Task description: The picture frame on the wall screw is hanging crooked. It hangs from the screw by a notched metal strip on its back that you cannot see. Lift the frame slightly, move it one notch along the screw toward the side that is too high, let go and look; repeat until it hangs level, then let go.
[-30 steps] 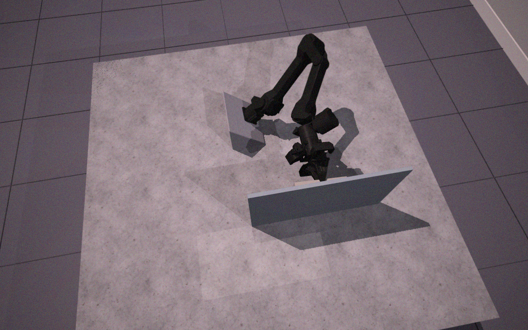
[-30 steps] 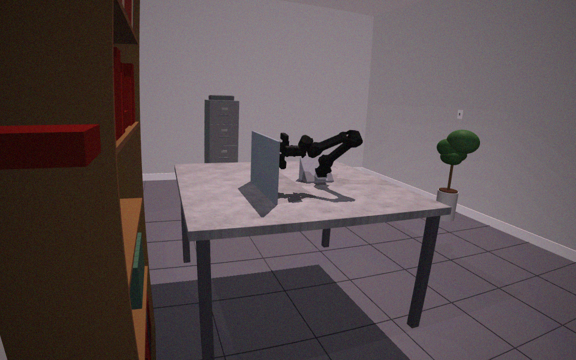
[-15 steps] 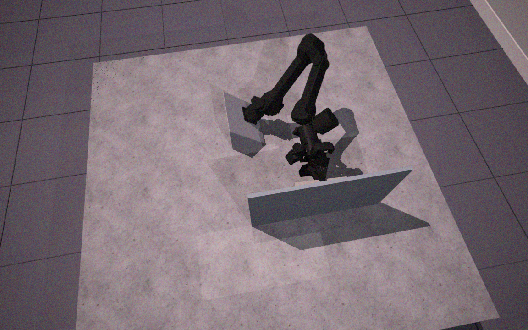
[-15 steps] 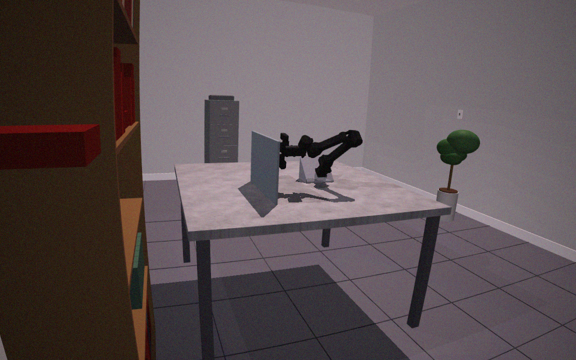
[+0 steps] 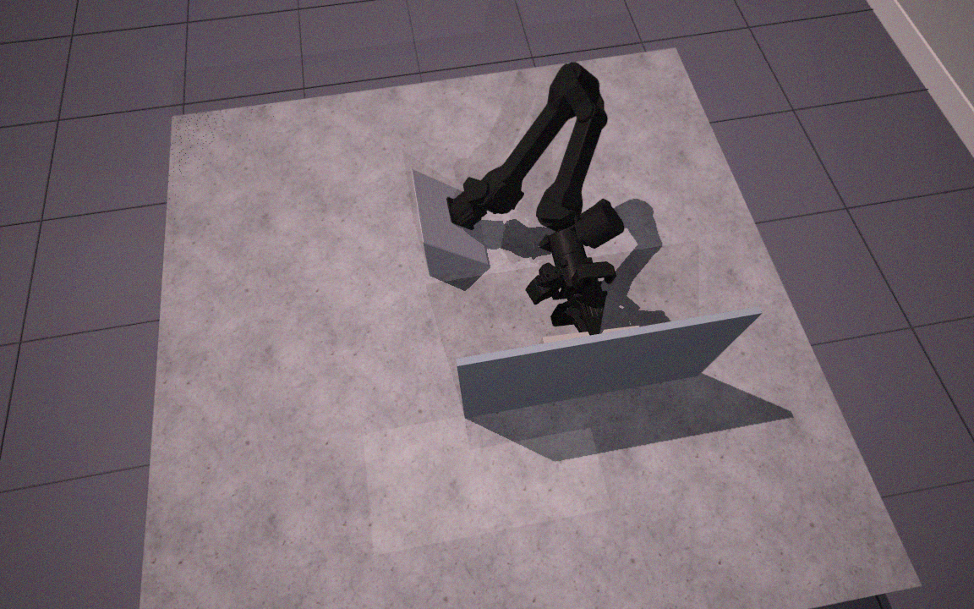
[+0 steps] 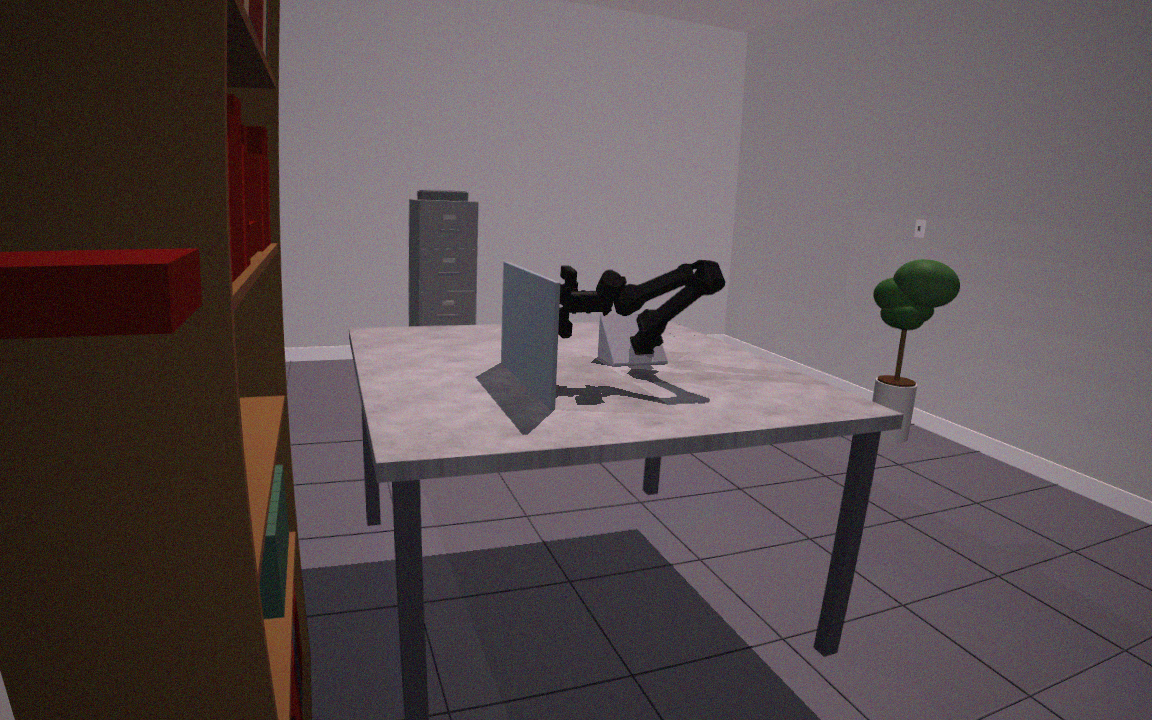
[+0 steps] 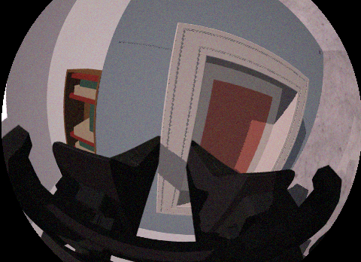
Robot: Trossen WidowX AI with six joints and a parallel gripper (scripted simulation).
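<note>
The picture frame is 1 cm to the right of my gripper tip and 5 cm below it. Also, from my gripper tip: wall panel: 2 cm ahead, 1 cm to the left, 7 cm below.
</note>
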